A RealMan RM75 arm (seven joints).
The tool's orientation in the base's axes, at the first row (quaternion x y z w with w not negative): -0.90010 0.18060 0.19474 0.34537
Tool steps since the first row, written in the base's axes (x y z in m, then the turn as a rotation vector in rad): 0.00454 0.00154 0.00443 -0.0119 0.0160 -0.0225; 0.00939 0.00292 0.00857 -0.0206 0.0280 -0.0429; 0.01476 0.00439 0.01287 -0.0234 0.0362 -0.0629; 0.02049 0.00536 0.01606 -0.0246 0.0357 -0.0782; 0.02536 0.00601 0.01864 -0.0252 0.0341 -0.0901; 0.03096 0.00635 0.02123 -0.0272 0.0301 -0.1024; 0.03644 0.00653 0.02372 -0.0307 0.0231 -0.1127; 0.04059 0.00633 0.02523 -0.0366 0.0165 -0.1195; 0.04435 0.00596 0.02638 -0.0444 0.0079 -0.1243; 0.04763 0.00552 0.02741 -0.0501 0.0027 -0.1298; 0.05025 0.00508 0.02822 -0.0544 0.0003 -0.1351; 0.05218 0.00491 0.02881 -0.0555 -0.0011 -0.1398; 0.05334 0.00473 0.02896 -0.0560 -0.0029 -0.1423
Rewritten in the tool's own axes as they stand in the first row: 0.00150 -0.00560 -0.00300 -0.0026 0.0067 0.0292; 0.00344 -0.01107 -0.00598 -0.0026 0.0136 0.0534; 0.00572 -0.01694 -0.00912 0.0029 0.0202 0.0735; 0.00894 -0.02200 -0.01193 0.0092 0.0296 0.0839; 0.01178 -0.02612 -0.01435 0.0147 0.0375 0.0911; 0.01529 -0.03036 -0.01715 0.0196 0.0480 0.0972; 0.01878 -0.03437 -0.01997 0.0228 0.0602 0.1002; 0.02166 -0.03698 -0.02208 0.0222 0.0712 0.1016; 0.02442 -0.03908 -0.02398 0.0194 0.0834 0.1007; 0.02683 -0.04085 -0.02573 0.0181 0.0927 0.1022; 0.02878 -0.04219 -0.02718 0.0174 0.0993 0.1051; 0.03019 -0.04329 -0.02814 0.0190 0.1034 0.1076; 0.03115 -0.04378 -0.02863 0.0201 0.1062 0.1082
